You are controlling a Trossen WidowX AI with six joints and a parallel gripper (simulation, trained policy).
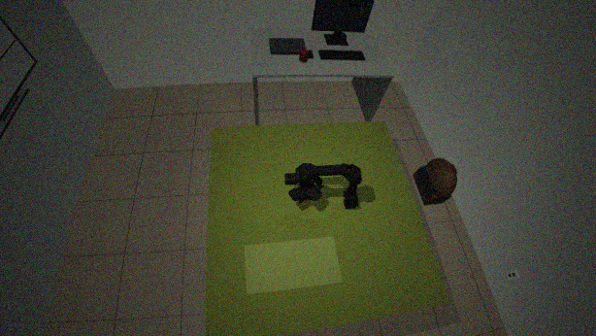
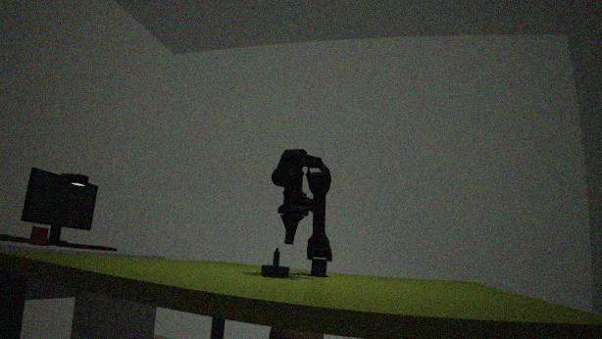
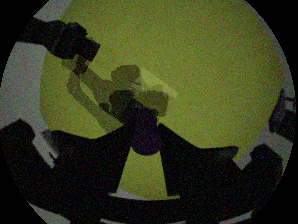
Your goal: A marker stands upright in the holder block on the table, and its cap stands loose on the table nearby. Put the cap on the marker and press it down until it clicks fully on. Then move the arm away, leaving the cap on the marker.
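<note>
The marker is 2 cm behind my gripper tip, 5 cm to the right of it and 6 cm below it. From my gripper tip the other things lie so: dark holder block 2 cm behind, 5 cm to the right, 11 cm below; then purple cap 1 cm above.
</note>
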